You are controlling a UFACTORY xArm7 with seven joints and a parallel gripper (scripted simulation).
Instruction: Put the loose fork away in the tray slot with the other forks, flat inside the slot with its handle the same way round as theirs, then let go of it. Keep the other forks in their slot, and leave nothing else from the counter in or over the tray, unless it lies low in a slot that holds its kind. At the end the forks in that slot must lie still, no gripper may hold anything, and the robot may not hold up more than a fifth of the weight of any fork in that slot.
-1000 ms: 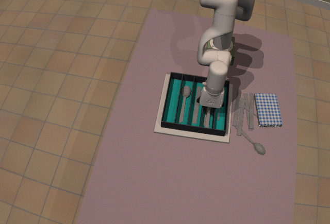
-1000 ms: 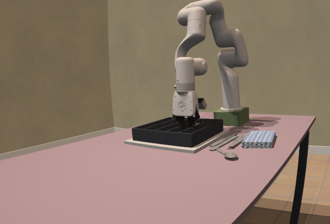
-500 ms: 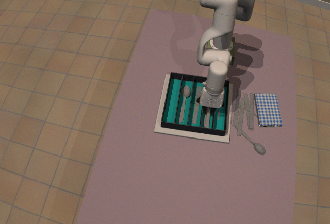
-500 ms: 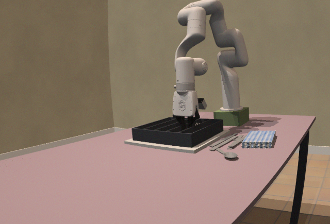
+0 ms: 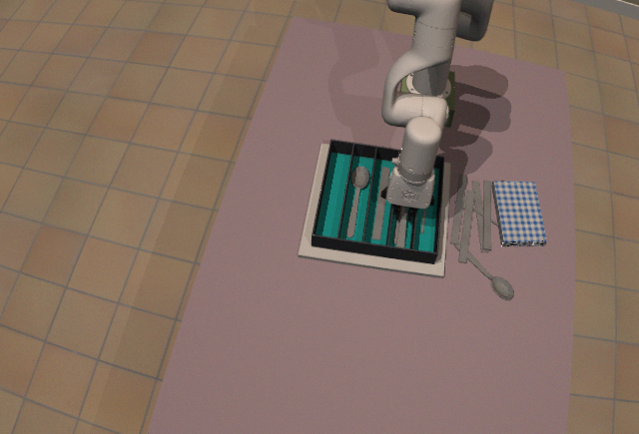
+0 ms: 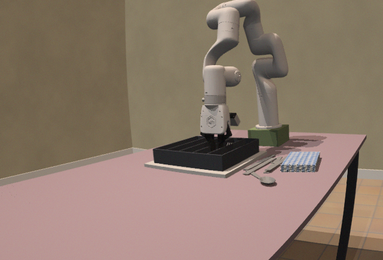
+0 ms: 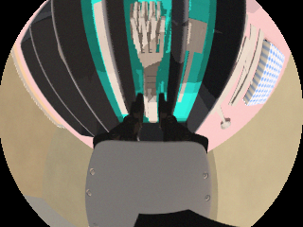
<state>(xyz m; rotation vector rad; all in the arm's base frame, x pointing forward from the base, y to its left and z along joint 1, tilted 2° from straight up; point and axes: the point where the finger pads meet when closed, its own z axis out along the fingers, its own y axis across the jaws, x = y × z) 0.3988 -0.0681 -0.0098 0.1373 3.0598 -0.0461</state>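
The tray is 5 cm to the right of my hand, 4 cm behind it and 1 cm below it. From my hand the other things lie so: blue checked napkin: 31 cm to the left, 5 cm below, 5 cm behind.
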